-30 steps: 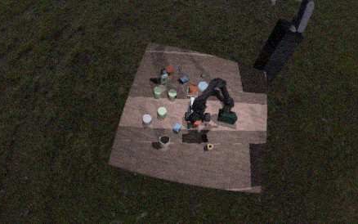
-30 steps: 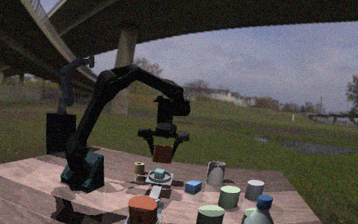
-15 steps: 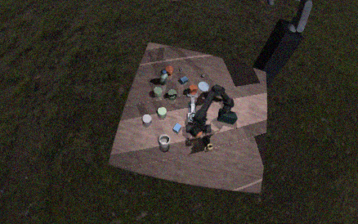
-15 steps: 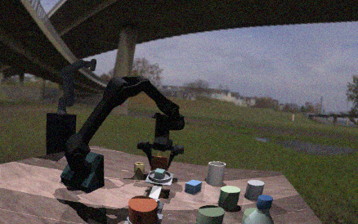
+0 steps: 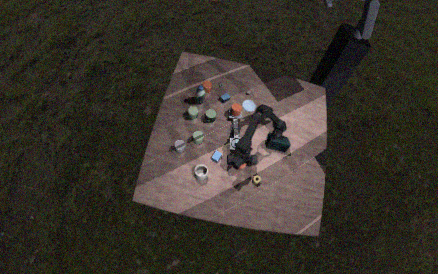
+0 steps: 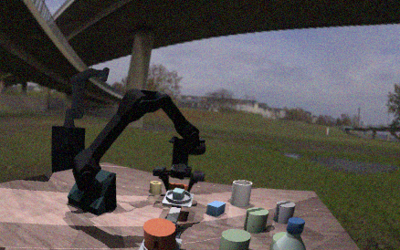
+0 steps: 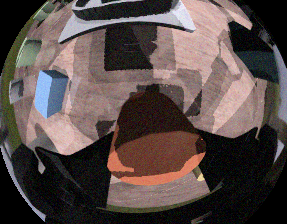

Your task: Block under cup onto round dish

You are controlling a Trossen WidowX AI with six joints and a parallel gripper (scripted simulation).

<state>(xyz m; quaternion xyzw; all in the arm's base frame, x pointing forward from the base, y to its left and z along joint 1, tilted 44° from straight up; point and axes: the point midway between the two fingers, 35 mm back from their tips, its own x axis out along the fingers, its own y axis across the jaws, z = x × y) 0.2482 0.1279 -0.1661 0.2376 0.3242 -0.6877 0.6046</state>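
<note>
My gripper tip is 48 cm to the left of the pale blue round dish, 7 cm past it and 4 cm above it. The rest, counted from my gripper tip: grey cylinder (41 cm ahead, 9 cm to the right); then white balance (25 cm to the right, 4 cm ahead, 1 cm below); then yellow ring (12 cm behind, 10 cm to the left, 1 cm below).
</note>
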